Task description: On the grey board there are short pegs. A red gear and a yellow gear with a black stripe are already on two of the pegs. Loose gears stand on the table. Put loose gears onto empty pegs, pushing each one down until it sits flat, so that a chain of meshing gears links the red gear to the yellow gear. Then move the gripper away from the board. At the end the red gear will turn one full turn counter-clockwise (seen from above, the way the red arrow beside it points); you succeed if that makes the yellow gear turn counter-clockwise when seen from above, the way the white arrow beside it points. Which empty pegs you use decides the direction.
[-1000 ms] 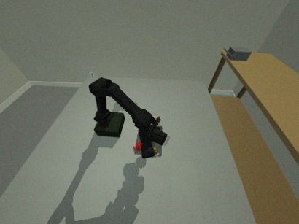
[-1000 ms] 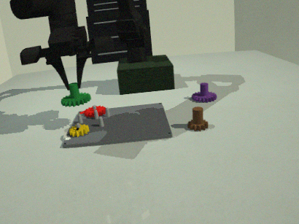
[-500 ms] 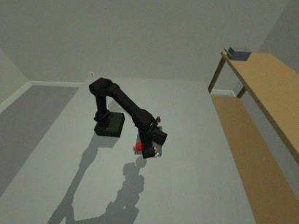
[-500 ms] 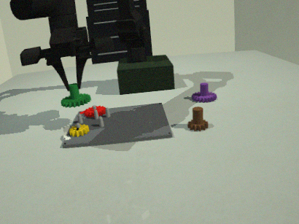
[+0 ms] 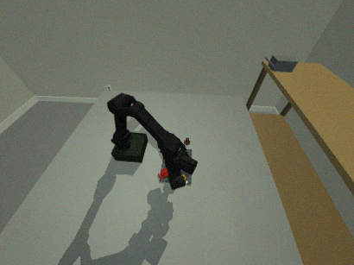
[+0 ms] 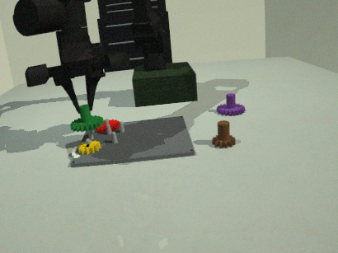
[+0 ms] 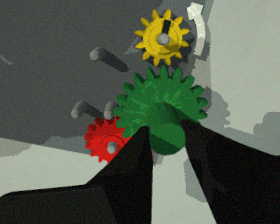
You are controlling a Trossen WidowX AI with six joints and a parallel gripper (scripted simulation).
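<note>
My gripper tip is 5 cm short of the yellow gear, 5 cm above it and 1 cm to the right of it. The rest, counted from my gripper tip: white arrow (6 cm below, 6 cm ahead, 2 cm to the right); green gear (1 cm below); red gear (5 cm below, 5 cm behind, 3 cm to the left).
</note>
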